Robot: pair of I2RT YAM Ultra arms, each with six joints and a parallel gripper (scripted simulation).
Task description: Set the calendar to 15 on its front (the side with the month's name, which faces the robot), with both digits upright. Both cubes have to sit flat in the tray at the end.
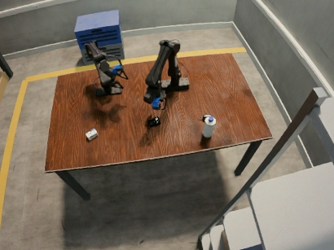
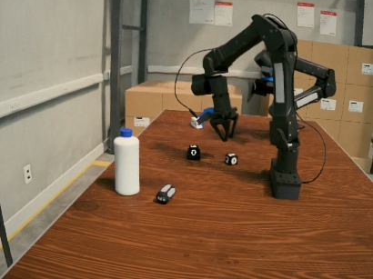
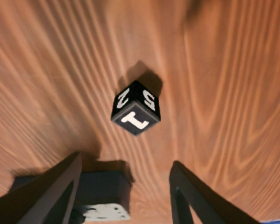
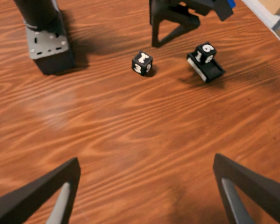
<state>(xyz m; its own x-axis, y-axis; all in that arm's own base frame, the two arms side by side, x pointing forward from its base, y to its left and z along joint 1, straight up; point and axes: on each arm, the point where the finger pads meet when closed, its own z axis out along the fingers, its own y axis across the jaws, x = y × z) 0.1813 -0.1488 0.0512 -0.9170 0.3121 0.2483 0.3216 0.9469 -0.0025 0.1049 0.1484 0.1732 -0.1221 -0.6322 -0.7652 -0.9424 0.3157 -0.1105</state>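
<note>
Right now the black calendar tray is 120 mm ahead of my left hand, 80 mm below it and 30 mm to the right of it. Round my left hand: white bottle: 310 mm to the left, 230 mm ahead, 10 mm below.
</note>
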